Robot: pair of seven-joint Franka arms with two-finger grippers.
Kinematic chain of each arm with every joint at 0, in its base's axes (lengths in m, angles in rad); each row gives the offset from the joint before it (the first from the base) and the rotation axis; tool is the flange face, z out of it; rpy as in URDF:
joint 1: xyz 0 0 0.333 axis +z
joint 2: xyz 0 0 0 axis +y
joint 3: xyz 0 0 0.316 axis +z
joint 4: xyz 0.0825 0 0 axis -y
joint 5: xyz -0.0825 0 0.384 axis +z
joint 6: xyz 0 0 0 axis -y
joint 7: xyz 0.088 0 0 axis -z
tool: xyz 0 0 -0.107 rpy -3.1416 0 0
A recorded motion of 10 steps. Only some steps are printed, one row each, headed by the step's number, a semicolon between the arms.
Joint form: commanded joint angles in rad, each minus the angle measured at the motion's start. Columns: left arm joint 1, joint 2, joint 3, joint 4, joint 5, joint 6, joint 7; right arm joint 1, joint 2, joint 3, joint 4, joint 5, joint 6, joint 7.
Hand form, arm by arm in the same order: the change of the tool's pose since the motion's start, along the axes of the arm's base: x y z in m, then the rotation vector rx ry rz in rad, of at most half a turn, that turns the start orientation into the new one. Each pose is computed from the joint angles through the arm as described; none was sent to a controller.
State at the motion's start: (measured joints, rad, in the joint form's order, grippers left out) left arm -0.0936 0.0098 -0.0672 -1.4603 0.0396 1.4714 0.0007; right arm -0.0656 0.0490 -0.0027 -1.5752 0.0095 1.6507 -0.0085
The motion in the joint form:
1: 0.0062 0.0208 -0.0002 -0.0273 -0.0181 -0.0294 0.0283; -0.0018 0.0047 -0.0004 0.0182 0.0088 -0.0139 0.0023
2: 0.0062 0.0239 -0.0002 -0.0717 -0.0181 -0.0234 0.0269; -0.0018 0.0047 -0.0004 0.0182 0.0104 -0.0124 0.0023
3: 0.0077 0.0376 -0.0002 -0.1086 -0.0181 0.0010 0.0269; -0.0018 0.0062 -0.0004 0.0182 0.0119 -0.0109 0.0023
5: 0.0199 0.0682 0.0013 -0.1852 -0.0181 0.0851 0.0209; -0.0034 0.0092 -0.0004 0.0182 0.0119 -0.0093 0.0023
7: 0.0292 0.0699 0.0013 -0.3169 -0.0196 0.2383 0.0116; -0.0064 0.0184 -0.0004 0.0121 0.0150 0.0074 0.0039
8: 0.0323 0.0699 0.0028 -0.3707 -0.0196 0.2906 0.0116; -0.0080 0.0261 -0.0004 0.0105 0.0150 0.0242 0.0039
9: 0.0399 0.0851 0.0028 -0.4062 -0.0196 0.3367 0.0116; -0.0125 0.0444 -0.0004 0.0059 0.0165 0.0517 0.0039
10: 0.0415 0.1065 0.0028 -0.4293 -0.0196 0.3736 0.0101; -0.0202 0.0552 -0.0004 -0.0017 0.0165 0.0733 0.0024
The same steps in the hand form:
1: 0.0036 0.0011 -0.0265 -0.0080 0.0805 -0.0228; 0.0005 -0.0004 0.0047 0.0088 -0.0002 -0.0047
2: 0.0042 0.0010 -0.0481 -0.0022 0.1216 -0.0213; 0.0007 -0.0002 0.0049 0.0103 -0.0018 -0.0048
3: 0.0093 0.0013 -0.0708 0.0005 0.1476 -0.0201; 0.0013 -0.0001 0.0042 0.0118 -0.0019 -0.0049
5: 0.0217 0.0074 -0.1174 0.0011 0.1705 -0.0021; 0.0022 -0.0011 0.0026 0.0119 -0.0005 -0.0065
7: 0.0248 0.0116 -0.1685 -0.0036 0.1508 0.0134; 0.0060 -0.0029 -0.0042 0.0149 -0.0021 -0.0117
8: 0.0228 0.0143 -0.1896 -0.0039 0.1524 0.0170; 0.0097 -0.0041 -0.0079 0.0143 -0.0096 -0.0136
9: 0.0243 0.0184 -0.2113 -0.0051 0.1571 0.0237; 0.0167 -0.0073 -0.0184 0.0153 -0.0143 -0.0189
10: 0.0266 0.0191 -0.2314 -0.0058 0.1647 0.0262; 0.0208 -0.0123 -0.0265 0.0149 -0.0176 -0.0256

